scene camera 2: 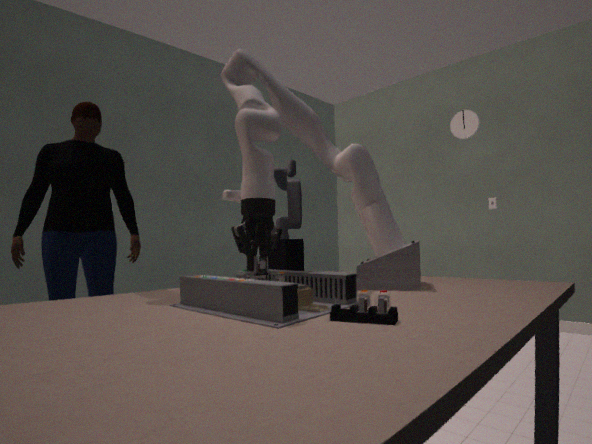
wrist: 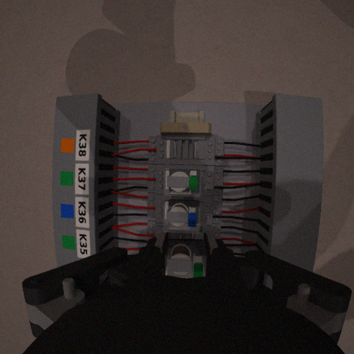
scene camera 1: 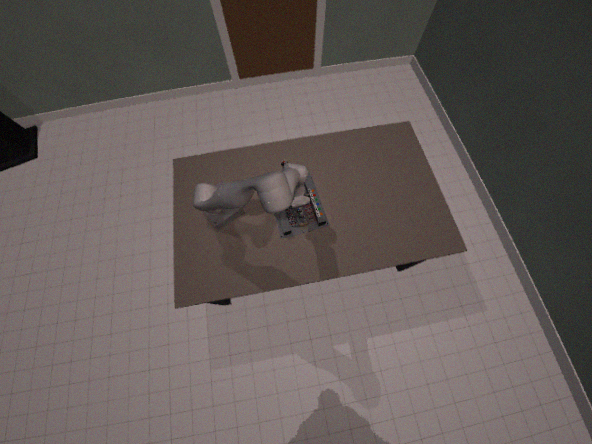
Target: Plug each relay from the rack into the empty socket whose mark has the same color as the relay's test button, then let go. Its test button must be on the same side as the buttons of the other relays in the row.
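Where they show: gripper, fingertip midpoint: [scene camera 2: 258,273]; arm's base at its link origin: [scene camera 2: 391,251].
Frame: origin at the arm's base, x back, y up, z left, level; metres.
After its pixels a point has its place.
Note:
My gripper [wrist: 185,244] [scene camera 2: 260,265] {x -0.403, y -0.033, z -0.161 m} is shut on a relay [wrist: 178,265] with a green test button, held upright low over the row near K35. Its button is at the right in the wrist view, like those of the seated green-button relay [wrist: 180,181] at K37 and blue-button relay [wrist: 179,216] at K36. The K38 socket [wrist: 184,149] is empty, beside an orange mark [wrist: 67,145]. The K35 mark [wrist: 68,242] is green; its socket is mostly hidden by the held relay. In scene camera 2, the black rack [scene camera 2: 350,315] {x -0.477, y -0.085, z 0.088 m} holds an orange-button relay [scene camera 2: 364,302] {x -0.470, y -0.064, z 0.110 m} and a red-button relay [scene camera 2: 383,302] {x -0.466, y -0.063, z 0.140 m}.
A labelled grey wire duct [wrist: 61,200] [scene camera 2: 232,298] {x -0.527, y -0.065, z -0.122 m} and a second duct [wrist: 299,200] flank the socket row. A tan end block [wrist: 185,128] closes the row beyond K38. Red and black wires run between sockets and ducts. The panel lies on the table [scene camera 1: 380,200] {x -0.852, y -0.096, z -0.289 m}.

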